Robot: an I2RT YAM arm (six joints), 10 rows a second.
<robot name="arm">
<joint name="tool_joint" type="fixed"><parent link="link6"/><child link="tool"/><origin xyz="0 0 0" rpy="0 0 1.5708"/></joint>
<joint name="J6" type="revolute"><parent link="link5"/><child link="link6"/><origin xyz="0.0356 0 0.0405" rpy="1.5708 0 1.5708"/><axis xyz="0 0 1"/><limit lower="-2.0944" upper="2.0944"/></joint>
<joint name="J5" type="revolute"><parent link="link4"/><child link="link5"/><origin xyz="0.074 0.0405 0.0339" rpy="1.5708 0 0"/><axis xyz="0 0 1"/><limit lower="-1.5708" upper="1.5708"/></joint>
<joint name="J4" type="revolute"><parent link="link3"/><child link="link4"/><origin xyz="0.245 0.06 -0.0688" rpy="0 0 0"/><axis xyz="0 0 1"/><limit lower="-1.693" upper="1.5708"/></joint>
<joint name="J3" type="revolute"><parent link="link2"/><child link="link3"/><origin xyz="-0.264 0 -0.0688" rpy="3.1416 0 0"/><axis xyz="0 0 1"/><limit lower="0" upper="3.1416"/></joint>
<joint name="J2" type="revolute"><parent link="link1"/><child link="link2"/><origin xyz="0.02 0.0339 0.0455" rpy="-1.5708 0 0"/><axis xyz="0 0 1"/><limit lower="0" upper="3.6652"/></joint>
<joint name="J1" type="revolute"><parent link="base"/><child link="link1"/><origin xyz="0 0 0.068" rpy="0 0 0"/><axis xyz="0 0 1"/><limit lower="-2.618" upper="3.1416"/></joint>
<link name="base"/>
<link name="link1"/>
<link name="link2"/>
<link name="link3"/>
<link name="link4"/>
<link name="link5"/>
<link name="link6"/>
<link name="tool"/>
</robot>
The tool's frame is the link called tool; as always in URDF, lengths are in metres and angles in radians.
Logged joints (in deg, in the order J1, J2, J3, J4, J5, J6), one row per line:
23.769, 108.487, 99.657, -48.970, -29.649, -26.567
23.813, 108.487, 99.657, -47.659, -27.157, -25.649
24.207, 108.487, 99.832, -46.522, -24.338, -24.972
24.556, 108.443, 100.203, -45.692, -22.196, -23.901
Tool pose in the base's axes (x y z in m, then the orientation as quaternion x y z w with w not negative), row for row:
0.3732, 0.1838, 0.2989, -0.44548, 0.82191, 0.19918, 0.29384
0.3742, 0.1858, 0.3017, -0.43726, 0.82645, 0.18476, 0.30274
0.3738, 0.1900, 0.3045, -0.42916, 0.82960, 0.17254, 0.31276
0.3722, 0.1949, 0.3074, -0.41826, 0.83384, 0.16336, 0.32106
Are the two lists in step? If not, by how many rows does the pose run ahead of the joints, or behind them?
The pose runs 2 rows ahead of the joints: the pose in row i belongs to the joints in row i + 2.
